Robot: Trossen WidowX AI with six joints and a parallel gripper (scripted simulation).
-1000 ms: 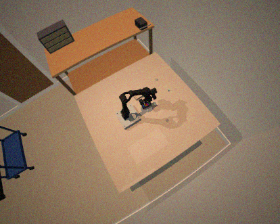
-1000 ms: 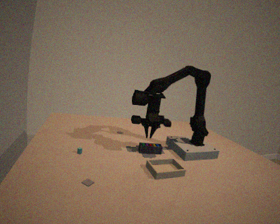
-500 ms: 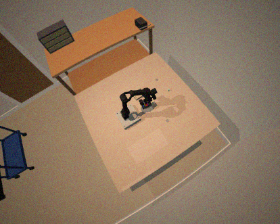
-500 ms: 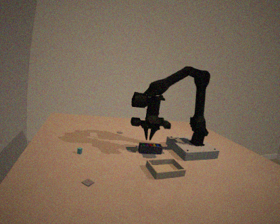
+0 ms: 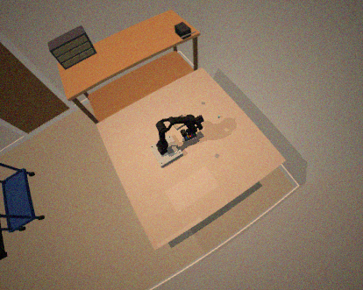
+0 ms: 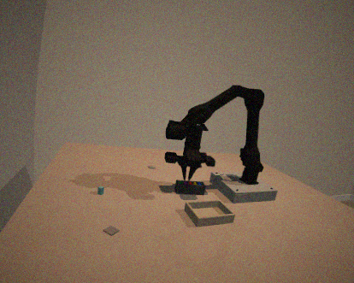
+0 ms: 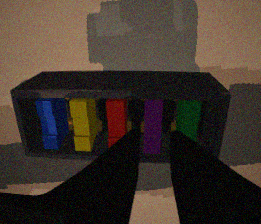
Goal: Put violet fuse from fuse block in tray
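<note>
My gripper tip is now 18 cm to the right of the square tray and 5 cm above it. Also, from my gripper tip: teal cube 32 cm ahead, 1 cm to the right, 4 cm below.
</note>
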